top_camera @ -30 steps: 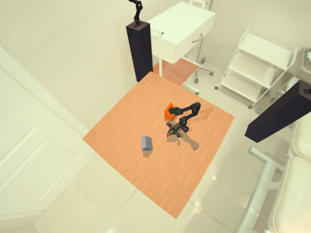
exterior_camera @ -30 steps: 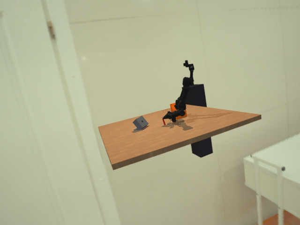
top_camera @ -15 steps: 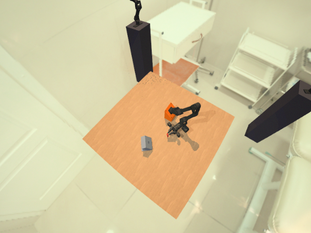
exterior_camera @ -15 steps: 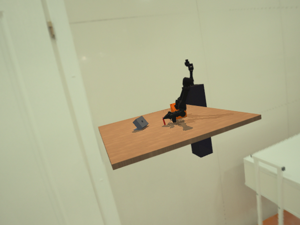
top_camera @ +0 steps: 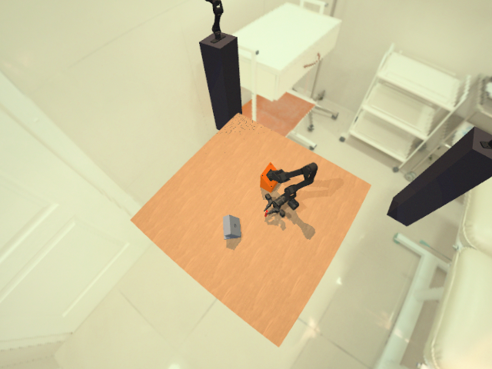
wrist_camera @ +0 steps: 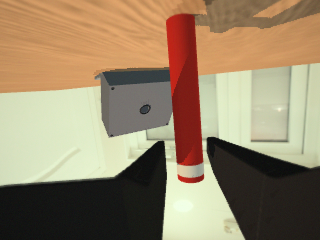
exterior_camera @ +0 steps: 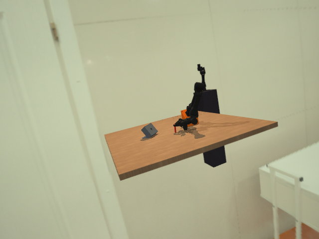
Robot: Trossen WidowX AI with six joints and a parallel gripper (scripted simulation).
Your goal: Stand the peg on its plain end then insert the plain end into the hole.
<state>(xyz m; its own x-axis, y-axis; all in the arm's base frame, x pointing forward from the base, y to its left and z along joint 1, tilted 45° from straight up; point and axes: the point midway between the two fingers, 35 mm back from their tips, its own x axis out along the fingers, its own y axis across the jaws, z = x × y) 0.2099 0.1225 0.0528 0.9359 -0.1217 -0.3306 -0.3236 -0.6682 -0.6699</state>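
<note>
Right now the red peg is 10 mm below my gripper tip and 10 mm behind it. The rest, counted from my gripper tip: sloped panel: 200 mm ahead, 130 mm to the right, 10 mm below.
</note>
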